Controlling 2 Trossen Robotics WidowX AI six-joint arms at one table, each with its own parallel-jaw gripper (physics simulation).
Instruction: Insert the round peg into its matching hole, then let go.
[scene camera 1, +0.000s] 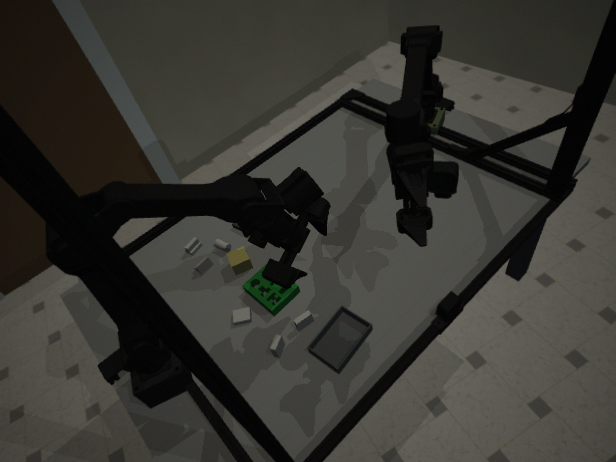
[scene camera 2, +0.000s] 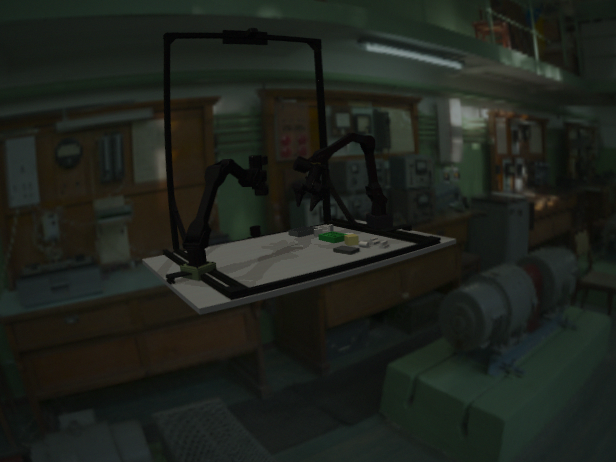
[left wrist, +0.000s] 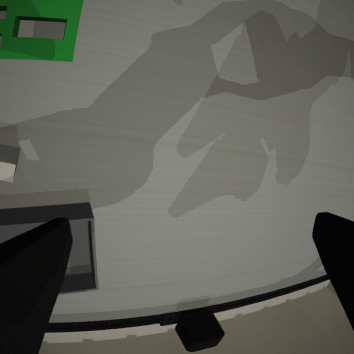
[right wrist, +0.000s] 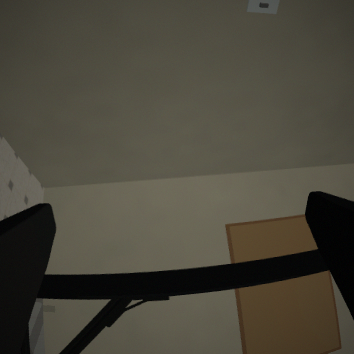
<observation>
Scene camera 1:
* my left gripper
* my right gripper
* green hole board: on the table
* dark tray: on the table
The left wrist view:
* my left gripper
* green hole board
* dark tray
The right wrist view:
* my right gripper
</observation>
